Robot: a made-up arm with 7 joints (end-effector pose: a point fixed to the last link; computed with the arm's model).
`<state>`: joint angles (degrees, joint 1 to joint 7).
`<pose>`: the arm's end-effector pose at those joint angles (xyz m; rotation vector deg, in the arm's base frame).
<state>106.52 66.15 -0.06 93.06 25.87 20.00 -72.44</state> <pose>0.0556 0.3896 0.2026 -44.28 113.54 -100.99</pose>
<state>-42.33 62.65 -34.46 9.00 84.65 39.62 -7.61</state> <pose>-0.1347 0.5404 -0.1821 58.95 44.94 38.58</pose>
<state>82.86 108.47 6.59 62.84 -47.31 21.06 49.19</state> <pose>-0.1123 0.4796 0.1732 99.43 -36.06 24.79</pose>
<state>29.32 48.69 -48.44 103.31 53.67 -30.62 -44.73</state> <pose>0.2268 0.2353 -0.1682 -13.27 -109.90 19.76</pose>
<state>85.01 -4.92 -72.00 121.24 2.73 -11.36 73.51</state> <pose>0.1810 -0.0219 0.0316 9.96 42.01 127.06</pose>
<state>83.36 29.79 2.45 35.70 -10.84 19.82 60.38</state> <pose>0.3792 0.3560 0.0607 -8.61 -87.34 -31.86</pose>
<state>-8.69 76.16 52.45 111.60 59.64 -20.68 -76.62</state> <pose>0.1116 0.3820 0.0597 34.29 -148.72 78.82</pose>
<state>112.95 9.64 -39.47 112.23 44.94 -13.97 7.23</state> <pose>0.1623 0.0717 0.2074 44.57 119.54 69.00</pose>
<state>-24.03 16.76 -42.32 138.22 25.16 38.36 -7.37</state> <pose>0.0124 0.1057 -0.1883 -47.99 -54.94 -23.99</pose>
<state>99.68 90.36 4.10 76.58 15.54 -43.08 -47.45</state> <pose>-0.0434 0.4640 0.1685 -58.74 94.44 -32.17</pose>
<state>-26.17 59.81 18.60 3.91 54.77 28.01 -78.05</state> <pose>-0.0905 0.5402 -0.2104 115.70 50.54 55.61</pose>
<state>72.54 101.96 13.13 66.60 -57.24 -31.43 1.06</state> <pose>-0.0569 0.4782 0.1853 156.84 -35.39 -38.71</pose>
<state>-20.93 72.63 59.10 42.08 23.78 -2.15 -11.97</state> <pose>0.0481 0.5669 -0.0464 83.24 -72.12 33.44</pose>
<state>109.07 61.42 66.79 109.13 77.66 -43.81 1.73</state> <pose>-0.0489 0.4109 0.0535 -0.16 49.29 -6.81</pose>
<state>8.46 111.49 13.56 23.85 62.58 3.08 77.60</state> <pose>0.0431 0.5488 0.1878 18.18 -80.99 -25.81</pose>
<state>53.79 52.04 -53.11 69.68 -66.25 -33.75 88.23</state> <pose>0.3161 0.3291 -0.1068 30.23 45.09 -127.81</pose>
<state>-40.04 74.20 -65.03 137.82 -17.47 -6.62 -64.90</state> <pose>-0.0550 0.2549 -0.1442 -3.94 -82.17 -37.17</pose>
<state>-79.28 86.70 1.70 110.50 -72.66 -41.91 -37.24</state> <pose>0.0235 0.3599 -0.1658 -37.51 -85.50 -132.17</pose>
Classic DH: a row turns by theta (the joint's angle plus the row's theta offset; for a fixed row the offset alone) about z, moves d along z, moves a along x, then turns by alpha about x. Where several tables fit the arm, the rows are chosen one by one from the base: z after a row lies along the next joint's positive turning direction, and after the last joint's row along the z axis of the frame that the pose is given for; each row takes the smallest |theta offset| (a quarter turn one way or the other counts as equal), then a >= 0, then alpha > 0; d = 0 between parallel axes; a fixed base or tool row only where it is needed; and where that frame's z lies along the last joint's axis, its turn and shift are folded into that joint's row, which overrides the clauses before.
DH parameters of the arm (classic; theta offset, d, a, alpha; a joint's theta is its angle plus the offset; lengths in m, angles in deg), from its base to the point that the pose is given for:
base (fixed): 0 0 0 90
joint 1: 90 -0.1392 0 90
joint 2: 90 0 0 90
joint 3: 90 -0.2834 0 90
joint 4: 0 0 0 -90
joint 5: 0 -0.1787 0 -90
joint 6: -90 0 0 90
joint 7: 90 0 0 90
tool (fixed): -90 0 0 0

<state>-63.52 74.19 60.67 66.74 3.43 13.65 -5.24</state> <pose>0.0728 0.5188 -0.0536 81.36 -34.06 -25.59</pose>
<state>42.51 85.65 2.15 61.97 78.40 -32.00 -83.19</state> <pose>0.1310 0.5060 0.0903 -43.55 109.39 -132.69</pose>
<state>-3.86 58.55 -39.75 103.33 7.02 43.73 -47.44</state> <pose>0.1185 0.2878 -0.2297 65.36 -50.64 -43.29</pose>
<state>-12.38 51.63 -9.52 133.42 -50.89 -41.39 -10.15</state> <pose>0.1001 0.2518 -0.1412 -25.09 135.70 111.30</pose>
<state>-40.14 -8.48 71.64 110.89 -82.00 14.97 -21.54</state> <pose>-0.1149 0.2635 -0.2179 116.56 10.97 -30.59</pose>
